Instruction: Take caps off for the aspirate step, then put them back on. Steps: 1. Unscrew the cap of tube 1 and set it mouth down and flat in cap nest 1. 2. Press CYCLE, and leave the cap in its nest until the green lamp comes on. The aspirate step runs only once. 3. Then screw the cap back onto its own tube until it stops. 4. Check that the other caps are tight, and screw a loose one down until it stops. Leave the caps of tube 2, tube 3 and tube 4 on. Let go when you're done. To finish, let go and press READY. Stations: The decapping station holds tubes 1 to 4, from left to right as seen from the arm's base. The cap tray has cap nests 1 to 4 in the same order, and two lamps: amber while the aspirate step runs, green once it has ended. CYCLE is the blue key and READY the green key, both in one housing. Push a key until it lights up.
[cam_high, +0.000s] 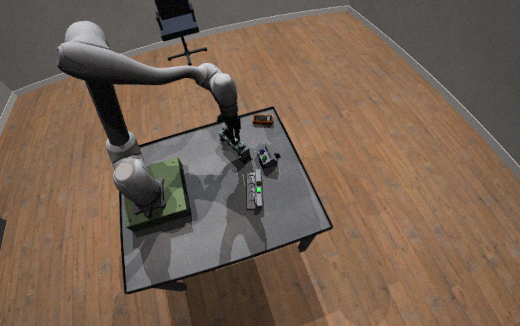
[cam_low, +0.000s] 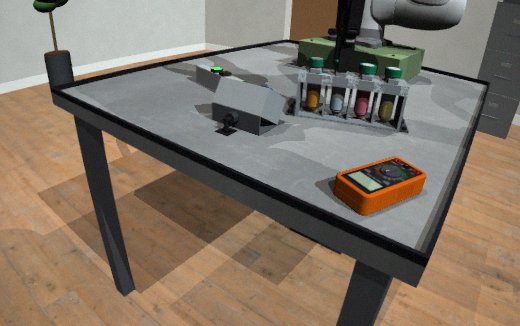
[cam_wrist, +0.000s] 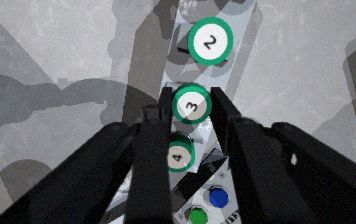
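The green key lies 140 mm ahead of my hand, 130 mm to the right of it and 70 mm below it. Round my hand: grey key housing 150 mm ahead, 110 mm to the right, 90 mm below; then table edge 340 mm ahead, 160 mm to the right, 130 mm below; then blue key 130 mm ahead, 90 mm to the right, 70 mm below.
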